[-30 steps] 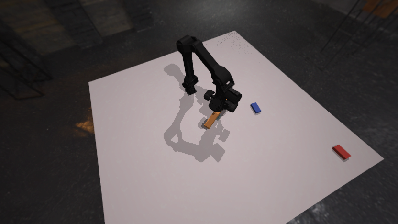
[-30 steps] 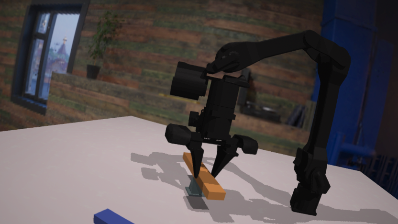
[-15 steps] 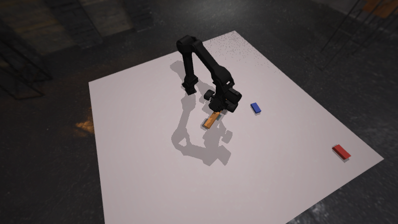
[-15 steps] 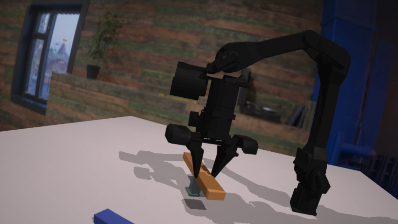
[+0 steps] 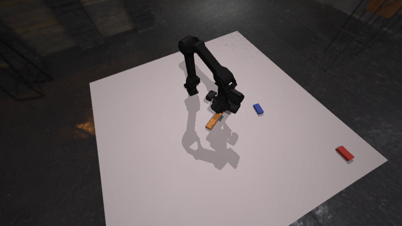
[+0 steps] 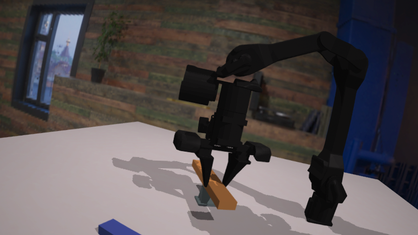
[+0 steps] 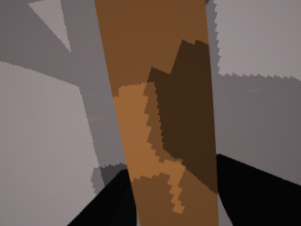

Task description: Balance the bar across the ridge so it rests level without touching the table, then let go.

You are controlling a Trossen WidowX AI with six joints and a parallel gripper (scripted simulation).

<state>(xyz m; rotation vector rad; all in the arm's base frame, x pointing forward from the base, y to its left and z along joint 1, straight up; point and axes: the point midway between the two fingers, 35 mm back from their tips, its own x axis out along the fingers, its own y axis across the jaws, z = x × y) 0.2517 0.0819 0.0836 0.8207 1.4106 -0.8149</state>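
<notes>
My gripper tip is 30 mm to the left of the orange bar and 10 mm short of it. Round my gripper tip: blue block: 210 mm to the left, 80 mm ahead, 40 mm below; then red block: 490 mm ahead, 420 mm to the left, 40 mm below.
</notes>
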